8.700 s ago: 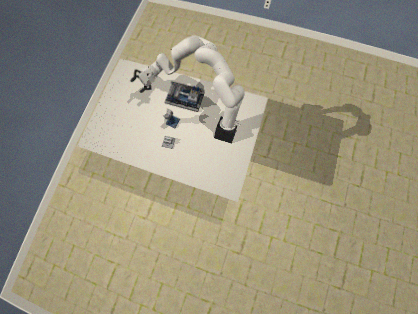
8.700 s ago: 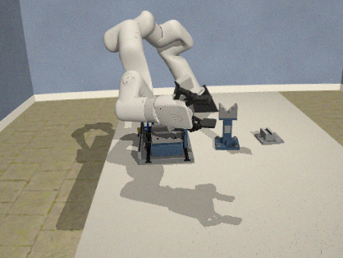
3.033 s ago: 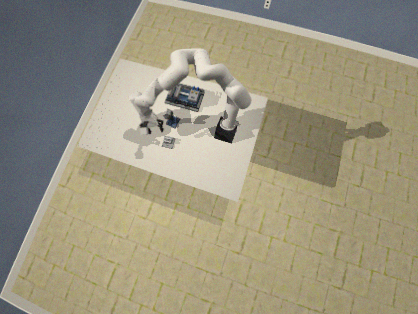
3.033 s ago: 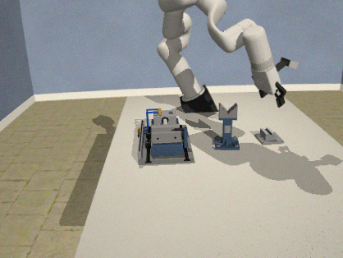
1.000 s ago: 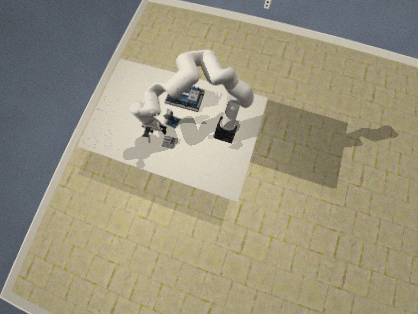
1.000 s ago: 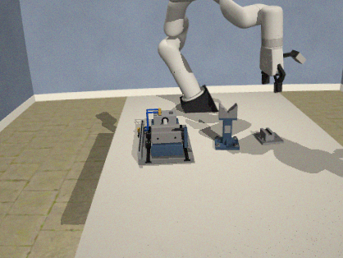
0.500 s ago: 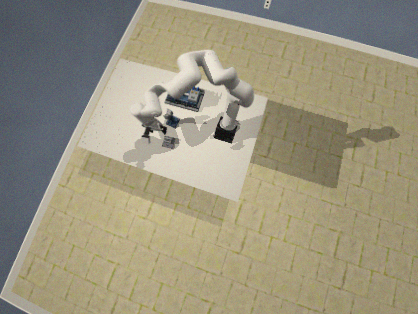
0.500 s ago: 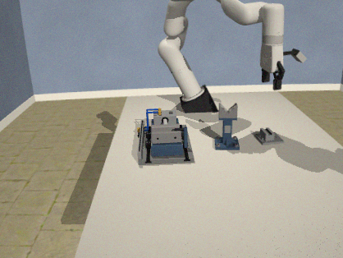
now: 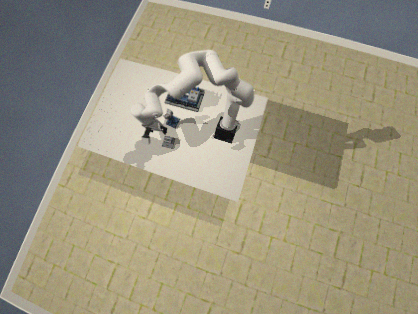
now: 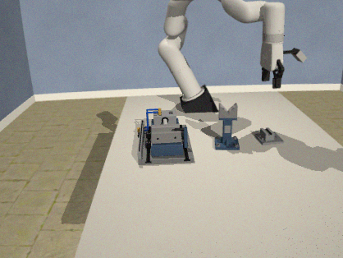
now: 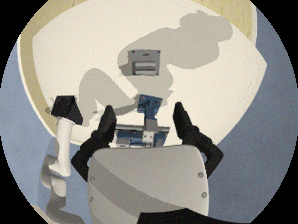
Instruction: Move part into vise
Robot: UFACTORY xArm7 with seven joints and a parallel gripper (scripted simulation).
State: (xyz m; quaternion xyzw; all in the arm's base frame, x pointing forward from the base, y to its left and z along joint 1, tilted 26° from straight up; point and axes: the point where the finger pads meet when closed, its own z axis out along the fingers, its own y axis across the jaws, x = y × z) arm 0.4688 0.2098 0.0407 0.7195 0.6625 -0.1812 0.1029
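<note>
Now: hand 21 cm above the part. From my hand the other things lie so: V-block post: 18 cm below, 17 cm to the right; then air cylinder: 38 cm to the right, 16 cm below, 16 cm behind; then infeed plate: 23 cm below, 1 cm to the left.
</note>
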